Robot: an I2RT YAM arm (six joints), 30 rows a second.
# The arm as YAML. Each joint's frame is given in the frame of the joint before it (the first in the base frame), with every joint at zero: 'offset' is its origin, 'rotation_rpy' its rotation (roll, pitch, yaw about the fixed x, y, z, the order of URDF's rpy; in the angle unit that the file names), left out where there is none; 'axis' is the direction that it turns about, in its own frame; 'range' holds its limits. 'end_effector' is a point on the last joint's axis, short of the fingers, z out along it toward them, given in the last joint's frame.
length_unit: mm
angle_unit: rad
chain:
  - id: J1
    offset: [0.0, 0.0, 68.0]
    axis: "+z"
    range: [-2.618, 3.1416]
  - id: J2
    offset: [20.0, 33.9, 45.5]
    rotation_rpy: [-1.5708, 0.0, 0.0]
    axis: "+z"
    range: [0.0, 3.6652]
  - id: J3
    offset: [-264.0, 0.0, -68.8]
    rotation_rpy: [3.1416, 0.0, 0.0]
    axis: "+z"
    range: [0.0, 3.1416]
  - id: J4
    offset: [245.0, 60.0, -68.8]
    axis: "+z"
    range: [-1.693, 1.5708]
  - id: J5
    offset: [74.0, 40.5, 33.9]
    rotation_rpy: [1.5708, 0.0, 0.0]
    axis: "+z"
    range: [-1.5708, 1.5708]
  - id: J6
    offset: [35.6, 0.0, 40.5]
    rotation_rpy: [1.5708, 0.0, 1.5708]
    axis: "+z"
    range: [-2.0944, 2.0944]
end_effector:
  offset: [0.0, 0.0, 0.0]
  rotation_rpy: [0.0, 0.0, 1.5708]
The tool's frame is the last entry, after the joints.
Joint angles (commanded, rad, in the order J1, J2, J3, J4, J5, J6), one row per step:
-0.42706 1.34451 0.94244 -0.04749 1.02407 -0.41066
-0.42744 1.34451 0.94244 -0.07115 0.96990 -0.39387
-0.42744 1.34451 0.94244 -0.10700 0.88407 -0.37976
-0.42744 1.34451 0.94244 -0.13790 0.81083 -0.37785
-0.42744 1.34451 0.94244 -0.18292 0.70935 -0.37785
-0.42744 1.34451 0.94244 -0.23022 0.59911 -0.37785
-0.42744 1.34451 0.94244 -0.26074 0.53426 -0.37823
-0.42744 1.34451 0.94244 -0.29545 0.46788 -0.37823
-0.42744 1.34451 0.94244 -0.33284 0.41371 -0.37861
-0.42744 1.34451 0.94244 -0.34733 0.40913 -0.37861
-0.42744 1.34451 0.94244 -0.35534 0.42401 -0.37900
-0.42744 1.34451 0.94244 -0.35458 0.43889 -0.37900
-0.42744 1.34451 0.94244 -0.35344 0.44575 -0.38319
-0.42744 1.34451 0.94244 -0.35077 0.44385 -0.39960
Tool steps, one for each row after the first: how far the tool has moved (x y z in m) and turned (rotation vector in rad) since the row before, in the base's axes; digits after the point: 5 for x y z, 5 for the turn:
0.00080 0.00066 -0.00270 0.03333 -0.00468 0.04407
0.00125 0.00144 -0.00417 0.05381 0.00245 0.07169
0.00088 0.00149 -0.00359 0.04659 0.01114 0.06276
0.00082 0.00250 -0.00513 0.06790 0.01850 0.08585
0.00056 0.00317 -0.00533 0.07695 0.01687 0.09045
-0.00004 0.00216 -0.00328 0.04810 0.01184 0.05192
-0.00043 0.00247 -0.00355 0.05238 0.01427 0.05161
-0.00108 0.00241 -0.00353 0.04769 0.01953 0.04109
-0.00084 0.00055 -0.00118 0.00882 0.01190 0.00338
-0.00087 -0.00013 -0.00048 -0.00611 0.01176 -0.01061
-0.00030 -0.00039 0.00021 -0.00961 0.00354 -0.01082
-0.00009 -0.00020 0.00016 -0.00652 0.00369 -0.00239
0.00022 -0.00003 0.00019 -0.00682 0.00793 0.01153

